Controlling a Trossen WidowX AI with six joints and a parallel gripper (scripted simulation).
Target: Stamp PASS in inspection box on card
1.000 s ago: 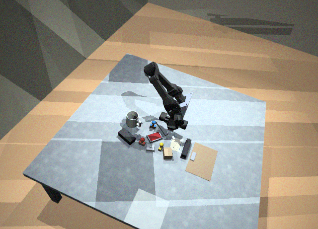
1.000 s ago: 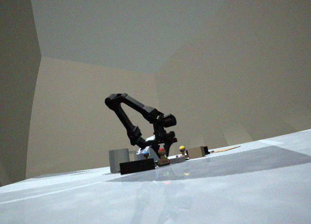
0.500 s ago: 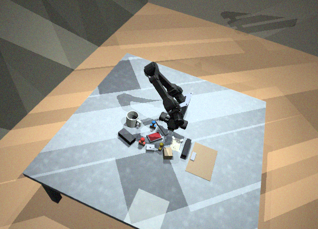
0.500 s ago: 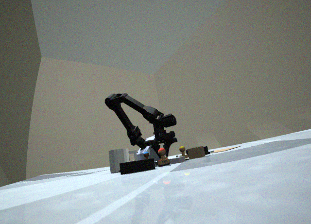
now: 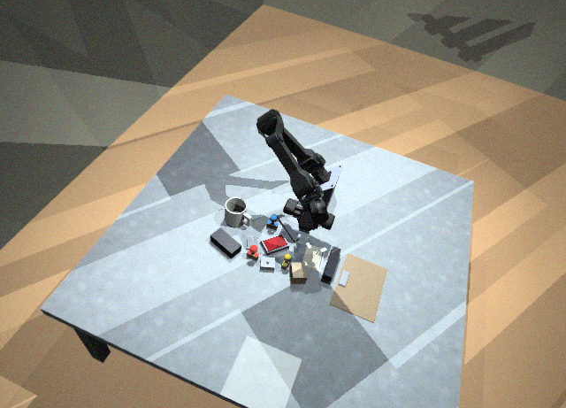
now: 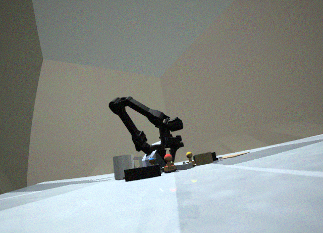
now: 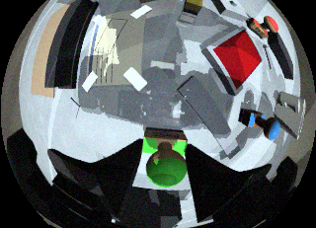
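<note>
Now: gripper tip 100 mm short of the red ink pad, 90 mm to the left of it and 20 mm above it. Round my gripper tip: blue-knobbed stamp 120 mm to the right, 30 mm ahead, 10 mm below; then green-knobbed stamp right at my gripper tip; then cream card 100 mm ahead, 60 mm to the left, 30 mm below.
</note>
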